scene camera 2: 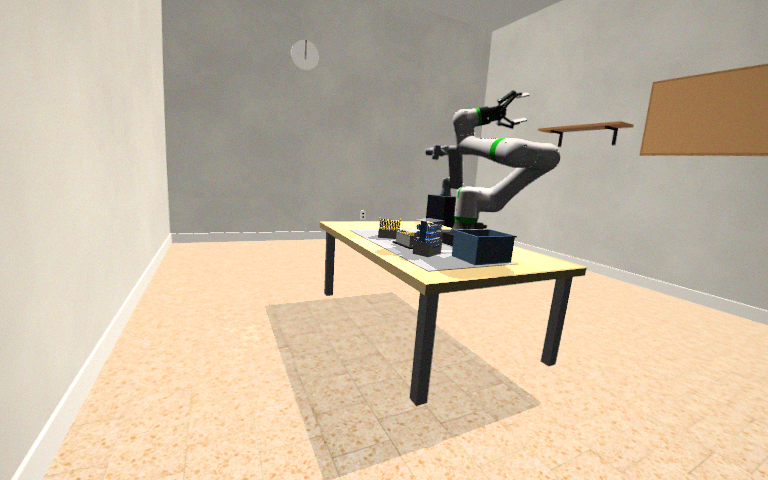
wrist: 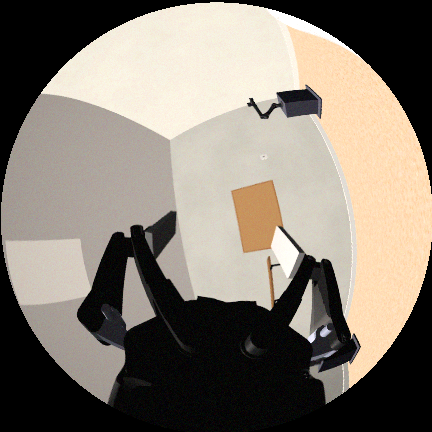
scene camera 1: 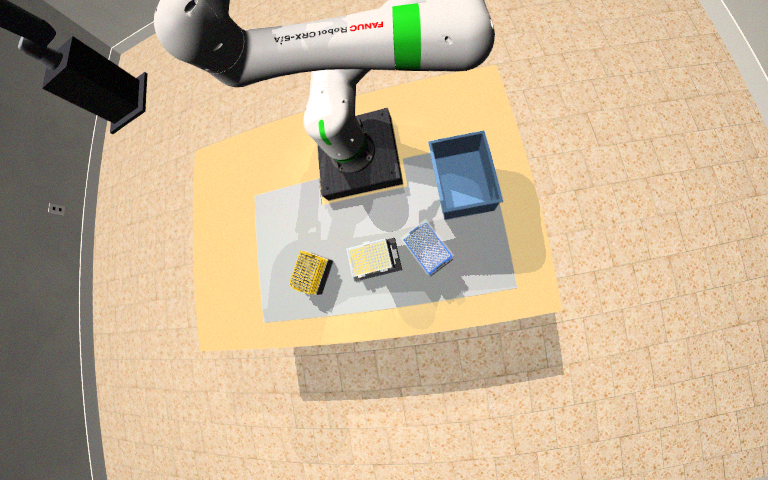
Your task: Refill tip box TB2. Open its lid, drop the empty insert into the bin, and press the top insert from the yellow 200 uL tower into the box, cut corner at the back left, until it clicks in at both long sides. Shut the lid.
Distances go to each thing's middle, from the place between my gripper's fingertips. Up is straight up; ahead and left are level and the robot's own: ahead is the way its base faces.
I see my gripper 490 mm short of the blue bin (scene camera 1: pixel 467 182), 210 mm to the right of it and 690 mm above it. From my hand the other things lie so: lid (scene camera 1: pixel 369 257): 630 mm ahead, 130 mm to the right, 680 mm below.
